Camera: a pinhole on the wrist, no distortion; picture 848 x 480 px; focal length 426.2 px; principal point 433.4 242.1 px. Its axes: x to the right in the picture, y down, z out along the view. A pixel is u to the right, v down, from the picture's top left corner.
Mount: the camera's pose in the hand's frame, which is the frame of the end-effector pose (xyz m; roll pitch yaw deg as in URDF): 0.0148 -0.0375 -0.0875 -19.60 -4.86 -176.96
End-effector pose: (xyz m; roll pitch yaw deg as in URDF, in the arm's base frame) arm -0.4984 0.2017 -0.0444 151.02 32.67 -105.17
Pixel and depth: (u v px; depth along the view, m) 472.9 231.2 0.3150
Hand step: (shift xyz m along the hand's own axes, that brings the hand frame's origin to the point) 0.0163 -0.1356 0.2133
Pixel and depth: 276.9 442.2 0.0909
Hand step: 0.0578 -0.1060 -0.0193
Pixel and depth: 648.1 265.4 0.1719
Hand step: -0.0544 -0.1078 0.0781
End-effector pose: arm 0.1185 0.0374 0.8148 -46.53 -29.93 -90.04
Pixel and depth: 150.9 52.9 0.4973
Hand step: 0.3865 0.0234 0.4252
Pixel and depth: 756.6 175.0 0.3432
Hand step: -0.2119 -0.1139 0.2748
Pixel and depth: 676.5 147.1 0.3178
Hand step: -0.1361 -0.0854 0.2498
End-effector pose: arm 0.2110 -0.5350 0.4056 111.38 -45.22 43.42
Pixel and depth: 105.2 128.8 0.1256
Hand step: 0.1226 -0.0425 0.0334
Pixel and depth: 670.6 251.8 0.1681
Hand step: -0.0618 -0.1016 0.0769
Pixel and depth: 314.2 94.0 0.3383
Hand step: 0.1394 -0.0336 0.2613
